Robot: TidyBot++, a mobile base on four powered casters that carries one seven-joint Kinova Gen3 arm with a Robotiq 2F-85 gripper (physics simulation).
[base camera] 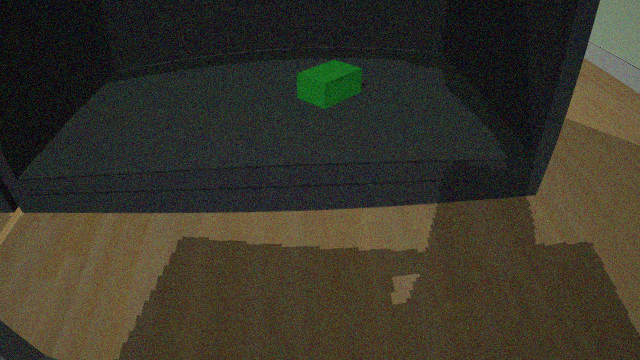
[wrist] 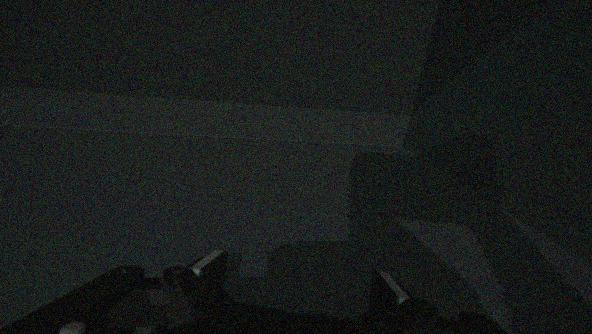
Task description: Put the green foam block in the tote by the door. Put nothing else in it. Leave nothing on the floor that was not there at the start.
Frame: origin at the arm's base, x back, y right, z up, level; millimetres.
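Seen in the pictures: gripper, between the fingertips: (wrist: 297,277).
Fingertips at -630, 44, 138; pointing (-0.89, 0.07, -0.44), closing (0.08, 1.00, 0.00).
A point is followed by its place in that frame, as x, y, z.
The green foam block (base camera: 328,85) {-623, -28, -288} lies on the bottom board of a dark shelf unit (base camera: 225,197) {-463, -155, -376}, toward the back and a little right of the middle in the base camera view. It does not show in the wrist view. My gripper (wrist: 297,277) {-630, 44, 138} is open, with its two fingers apart at the bottom of the wrist view and no object visible between them. Dark surfaces of the shelf unit fill the wrist view around the fingers, so its distance to the block cannot be told. The tote and the door do not show in either view.
The shelf unit's right side panel stands at the right of the base camera view, with a pale wall (base camera: 620,30) {-1395, 1196, -208} beyond it. Wooden floor (base camera: 75,260) {-334, -377, -403} lies in front of the unit, with a large shadow across it. The wrist view is very dark.
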